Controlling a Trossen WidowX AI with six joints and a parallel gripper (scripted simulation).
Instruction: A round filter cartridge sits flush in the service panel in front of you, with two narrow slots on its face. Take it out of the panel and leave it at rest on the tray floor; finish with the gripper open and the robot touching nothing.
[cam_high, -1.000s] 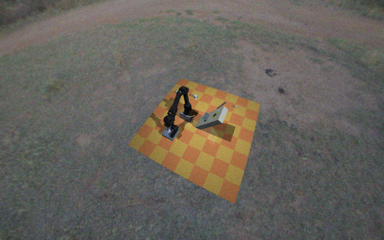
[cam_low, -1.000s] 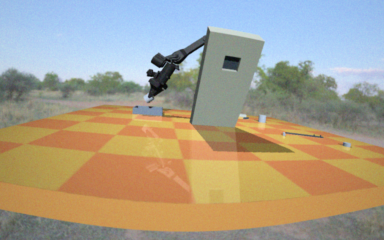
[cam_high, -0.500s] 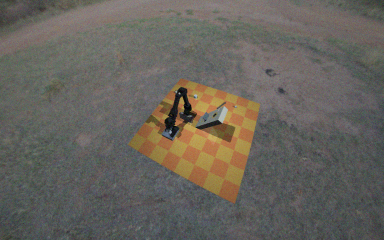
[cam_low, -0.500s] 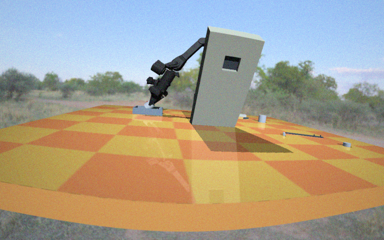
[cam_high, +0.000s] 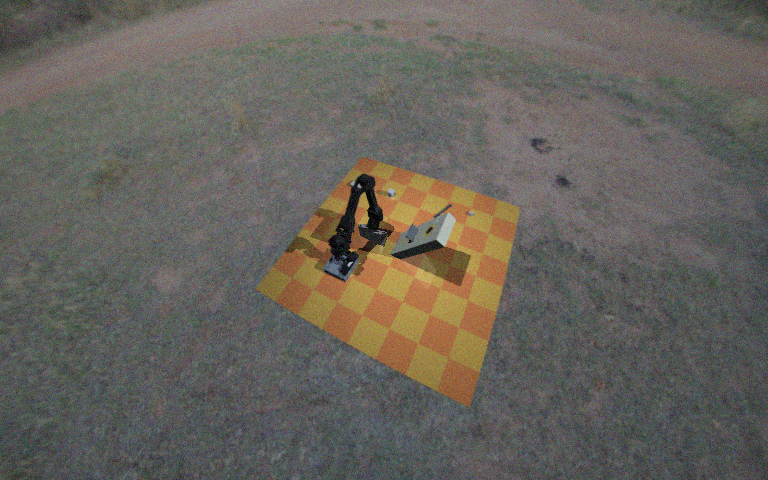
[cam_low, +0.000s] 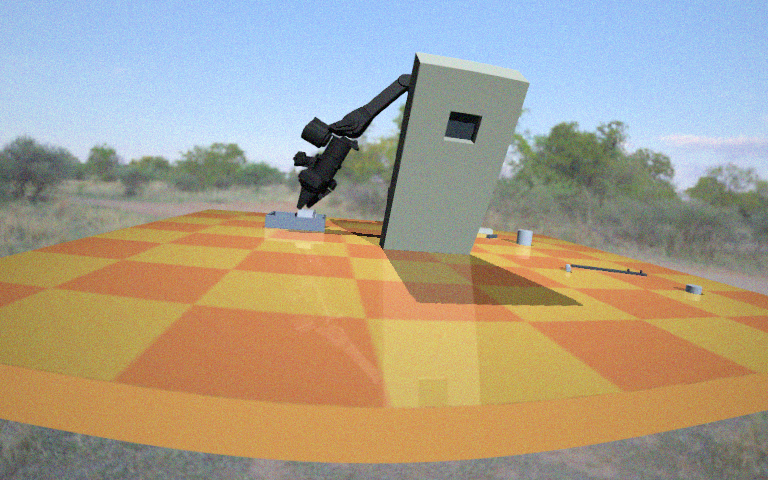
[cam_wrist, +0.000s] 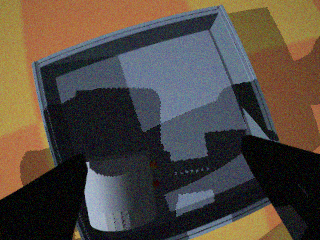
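Right now my gripper tip is 30 mm short of the round filter cartridge, 20 mm to the right of it and 20 mm above it. From my gripper tip the other things lie so: pale box (290 mm behind, 590 mm to the left, 40 mm below); grey service panel (360 mm ahead, 290 mm to the left, 130 mm above); tray (10 mm to the right, 40 mm below).
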